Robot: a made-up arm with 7 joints. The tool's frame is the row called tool.
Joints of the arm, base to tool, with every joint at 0 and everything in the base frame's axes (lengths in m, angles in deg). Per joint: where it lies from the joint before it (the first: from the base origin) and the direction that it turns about. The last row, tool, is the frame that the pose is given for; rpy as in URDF.
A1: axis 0 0 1 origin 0 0 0.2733
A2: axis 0 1 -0.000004 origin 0 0 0
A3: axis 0 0 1 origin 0 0 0.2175
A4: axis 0 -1 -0.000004 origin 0.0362 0 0
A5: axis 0 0.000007 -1 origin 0.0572 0 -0.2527
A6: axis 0 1 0.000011 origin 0 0 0
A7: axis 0 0.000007 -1 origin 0.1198 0 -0.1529
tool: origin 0 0 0 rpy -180 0 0
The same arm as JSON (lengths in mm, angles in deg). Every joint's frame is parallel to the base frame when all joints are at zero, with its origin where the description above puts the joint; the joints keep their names.
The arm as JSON. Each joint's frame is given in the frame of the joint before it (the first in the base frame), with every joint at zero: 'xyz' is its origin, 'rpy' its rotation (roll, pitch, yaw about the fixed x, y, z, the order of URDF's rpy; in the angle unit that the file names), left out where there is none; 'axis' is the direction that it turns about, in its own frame. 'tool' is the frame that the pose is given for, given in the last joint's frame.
{"units": {"length": "mm", "angle": "deg"}, "joints": [
  {"name": "A1", "type": "revolute", "origin": {"xyz": [0.0, 0.0, 273.3]}, "axis": [0.0, 0.0, 1.0]},
  {"name": "A2", "type": "revolute", "origin": {"xyz": [0.0, 0.0, 0.0]}, "axis": [0.0, 1.0, 0.0]},
  {"name": "A3", "type": "revolute", "origin": {"xyz": [0.0, 0.0, 217.5]}, "axis": [0.0, 0.0, 1.0]},
  {"name": "A4", "type": "revolute", "origin": {"xyz": [36.2, 0.0, 0.0]}, "axis": [0.0, -1.0, 0.0]},
  {"name": "A5", "type": "revolute", "origin": {"xyz": [57.2, 0.0, -252.7]}, "axis": [0.0, 0.0, -1.0]},
  {"name": "A6", "type": "revolute", "origin": {"xyz": [0.0, 0.0, 0.0]}, "axis": [0.0, 1.0, 0.0]},
  {"name": "A7", "type": "revolute", "origin": {"xyz": [119.8, 0.0, -152.9]}, "axis": [0.0, 0.0, -1.0]}
], "tool": {"origin": {"xyz": [0.0, 0.0, 0.0], "rpy": [180.0, 0.0, 0.0]}}}

